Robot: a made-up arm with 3 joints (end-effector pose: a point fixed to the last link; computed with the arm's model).
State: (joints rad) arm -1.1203 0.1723 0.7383
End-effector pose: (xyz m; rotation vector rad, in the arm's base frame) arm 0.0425 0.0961 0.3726 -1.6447 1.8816 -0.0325
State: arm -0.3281 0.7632 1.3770
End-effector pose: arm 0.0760 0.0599 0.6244 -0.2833 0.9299 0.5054
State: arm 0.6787 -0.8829 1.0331
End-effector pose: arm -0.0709 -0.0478 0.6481 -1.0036 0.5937 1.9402
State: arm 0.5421 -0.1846 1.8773
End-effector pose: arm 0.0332 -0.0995 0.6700 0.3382 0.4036 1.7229
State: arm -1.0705 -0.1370 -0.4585
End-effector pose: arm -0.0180 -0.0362 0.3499 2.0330 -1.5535 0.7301
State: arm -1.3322 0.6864 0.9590
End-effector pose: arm 0.0938 0.1021 0.3935 -1.3874 1.4340 -0.3063
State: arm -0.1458 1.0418 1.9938
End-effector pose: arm 0.0256 -0.0354 0.6608 0.2729 0.2033 0.5274
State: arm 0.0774 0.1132 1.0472
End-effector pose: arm 0.0384 0.0638 0.6273 -0.5691 1.1984 1.0798
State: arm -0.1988 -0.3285 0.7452
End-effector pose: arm -0.0241 0.1054 0.5361 -1.3920 1.5541 1.0794
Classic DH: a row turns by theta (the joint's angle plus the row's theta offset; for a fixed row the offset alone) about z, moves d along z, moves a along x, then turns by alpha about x. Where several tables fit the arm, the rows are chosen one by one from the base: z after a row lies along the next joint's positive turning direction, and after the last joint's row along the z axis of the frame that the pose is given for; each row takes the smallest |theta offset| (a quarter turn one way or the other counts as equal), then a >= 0, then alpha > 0; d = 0 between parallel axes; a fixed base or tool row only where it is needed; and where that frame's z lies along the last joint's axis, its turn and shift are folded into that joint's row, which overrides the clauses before.
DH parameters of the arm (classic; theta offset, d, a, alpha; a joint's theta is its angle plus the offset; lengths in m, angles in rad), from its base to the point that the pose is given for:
base (fixed): -1.5708 0.4766 0.0774 -1.5708
joint 1: -0.2431 0.0396 -0.0038 -1.3199
joint 2: -0.0996 -0.0824 -0.0404 1.1666
joint 3: 1.1022 -0.0405 -0.0395 -1.1906
tool (fixed): -0.121 0.1188 0 0

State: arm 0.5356 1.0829 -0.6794
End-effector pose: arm 0.1208 0.0076 0.5276 -0.5779 2.3467 0.4056
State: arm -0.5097 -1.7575 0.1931
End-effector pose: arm -0.1303 -0.0699 0.5349 2.0794 -0.5906 -0.9989
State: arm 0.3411 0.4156 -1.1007
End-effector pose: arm 0.0319 0.0168 0.4627 -1.8268 2.2474 -0.0914
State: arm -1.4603 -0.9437 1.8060
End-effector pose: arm -0.0062 0.0955 0.3929 -1.0289 2.5836 0.8745
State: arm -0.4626 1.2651 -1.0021
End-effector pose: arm 0.1098 -0.0197 0.4290 -0.8534 2.6852 -1.0271
